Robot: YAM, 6 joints.
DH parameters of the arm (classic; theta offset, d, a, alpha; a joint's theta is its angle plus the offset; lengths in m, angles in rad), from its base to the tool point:
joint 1: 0 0.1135 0.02 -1.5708
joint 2: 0 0 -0.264 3.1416
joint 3: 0.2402 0 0.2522 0
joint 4: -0.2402 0 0.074 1.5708
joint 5: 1.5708 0 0 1.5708
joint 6: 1.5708 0.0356 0 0
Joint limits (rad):
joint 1: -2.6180..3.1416
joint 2: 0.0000..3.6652
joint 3: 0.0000..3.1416
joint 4: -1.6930..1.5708
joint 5: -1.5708..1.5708
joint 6: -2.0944..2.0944
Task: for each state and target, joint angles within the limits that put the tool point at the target. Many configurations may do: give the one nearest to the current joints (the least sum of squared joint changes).
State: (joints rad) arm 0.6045 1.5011 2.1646 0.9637 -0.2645 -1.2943
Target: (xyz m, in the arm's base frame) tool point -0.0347 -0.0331 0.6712
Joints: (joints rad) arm 0.8394 1.1086 1.9998 1.2315 -0.1046 -1.2943
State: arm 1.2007 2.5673 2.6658 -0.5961 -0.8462 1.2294
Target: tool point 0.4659 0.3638 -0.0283
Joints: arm 0.6230 3.1366 2.6376 -0.3974 -0.7259 1.2294
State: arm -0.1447 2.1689 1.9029 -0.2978 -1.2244 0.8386
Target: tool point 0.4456 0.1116 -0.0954
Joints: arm 0.1742 2.8797 1.7796 -0.2574 -1.1631 0.8386
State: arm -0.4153 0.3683 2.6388 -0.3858 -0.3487 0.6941
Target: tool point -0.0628 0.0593 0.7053
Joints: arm -0.6132 1.1380 2.5852 -0.2045 -0.3544 0.6941
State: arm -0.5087 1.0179 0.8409 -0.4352 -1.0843 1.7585
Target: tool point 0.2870 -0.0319 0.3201
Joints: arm -0.2183 1.3299 1.0823 -0.3039 -1.0584 1.7585
